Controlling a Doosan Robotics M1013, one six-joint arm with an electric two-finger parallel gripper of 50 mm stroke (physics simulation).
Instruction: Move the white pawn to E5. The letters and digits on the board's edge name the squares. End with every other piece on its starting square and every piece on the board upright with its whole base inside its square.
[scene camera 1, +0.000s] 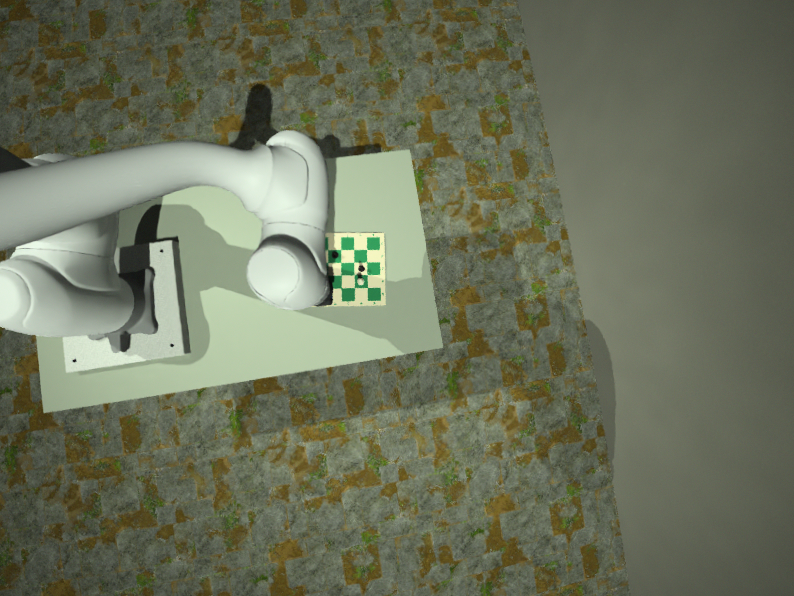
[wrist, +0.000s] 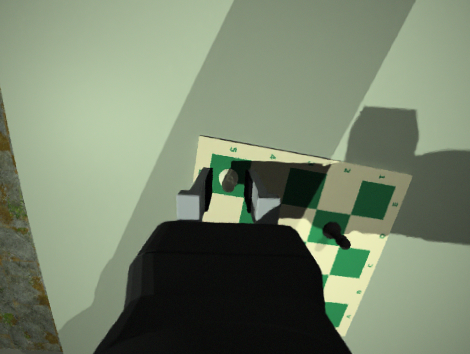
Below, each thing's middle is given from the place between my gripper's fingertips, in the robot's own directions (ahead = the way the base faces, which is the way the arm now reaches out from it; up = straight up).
Right now the chessboard (scene camera 1: 354, 249) is 9 cm ahead of my hand, 7 cm to the left of it and 4 cm below it.
